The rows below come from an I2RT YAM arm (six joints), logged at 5 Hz.
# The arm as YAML. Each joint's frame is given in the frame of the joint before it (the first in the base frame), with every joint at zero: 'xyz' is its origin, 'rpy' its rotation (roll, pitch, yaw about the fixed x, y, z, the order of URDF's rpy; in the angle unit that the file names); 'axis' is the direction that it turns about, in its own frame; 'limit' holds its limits. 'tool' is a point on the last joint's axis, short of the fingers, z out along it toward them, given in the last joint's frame.
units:
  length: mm
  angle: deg
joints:
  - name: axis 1
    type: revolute
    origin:
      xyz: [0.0, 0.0, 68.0]
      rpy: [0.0, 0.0, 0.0]
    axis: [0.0, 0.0, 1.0]
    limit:
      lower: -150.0
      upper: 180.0
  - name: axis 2
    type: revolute
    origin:
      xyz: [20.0, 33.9, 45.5]
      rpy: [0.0, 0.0, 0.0]
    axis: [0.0, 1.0, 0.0]
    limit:
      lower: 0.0
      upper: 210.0
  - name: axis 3
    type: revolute
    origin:
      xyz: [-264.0, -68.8, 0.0]
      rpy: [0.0, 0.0, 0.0]
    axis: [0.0, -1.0, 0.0]
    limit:
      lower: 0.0
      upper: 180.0
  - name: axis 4
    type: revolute
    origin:
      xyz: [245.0, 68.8, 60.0]
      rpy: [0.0, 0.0, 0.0]
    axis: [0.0, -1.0, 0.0]
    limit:
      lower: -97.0
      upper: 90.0
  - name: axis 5
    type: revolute
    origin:
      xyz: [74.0, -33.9, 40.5]
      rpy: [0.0, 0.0, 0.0]
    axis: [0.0, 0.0, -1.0]
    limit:
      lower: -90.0
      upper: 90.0
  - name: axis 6
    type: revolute
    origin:
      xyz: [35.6, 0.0, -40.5]
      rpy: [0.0, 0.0, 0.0]
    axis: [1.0, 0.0, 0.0]
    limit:
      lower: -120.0
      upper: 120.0
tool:
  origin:
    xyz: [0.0, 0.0, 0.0]
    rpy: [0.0, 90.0, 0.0]
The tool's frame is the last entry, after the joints.
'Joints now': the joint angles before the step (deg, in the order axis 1, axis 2, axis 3, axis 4, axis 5, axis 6). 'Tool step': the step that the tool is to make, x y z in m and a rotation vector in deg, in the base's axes. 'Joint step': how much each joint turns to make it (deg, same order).
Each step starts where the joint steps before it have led.
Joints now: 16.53 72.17 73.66 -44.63 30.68 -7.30
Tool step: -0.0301 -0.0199 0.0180 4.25 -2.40 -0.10
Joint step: -3.34 -6.87 -0.63 -3.08 -4.74 0.53
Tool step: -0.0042 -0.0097 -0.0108 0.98 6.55 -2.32
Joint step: -2.46 0.53 0.00 -6.42 -1.69 1.75
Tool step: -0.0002 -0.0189 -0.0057 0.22 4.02 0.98
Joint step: -5.64 0.00 -0.51 -1.69 -5.00 -4.74
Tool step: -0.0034 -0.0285 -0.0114 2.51 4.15 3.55
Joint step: -9.10 -0.61 -2.18 -0.53 -10.07 -8.32
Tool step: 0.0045 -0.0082 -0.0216 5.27 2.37 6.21
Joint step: -3.63 0.76 -3.91 2.12 -9.96 -4.76
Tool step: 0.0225 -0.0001 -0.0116 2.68 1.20 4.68
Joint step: -0.01 4.93 0.70 2.55 -4.75 -2.38
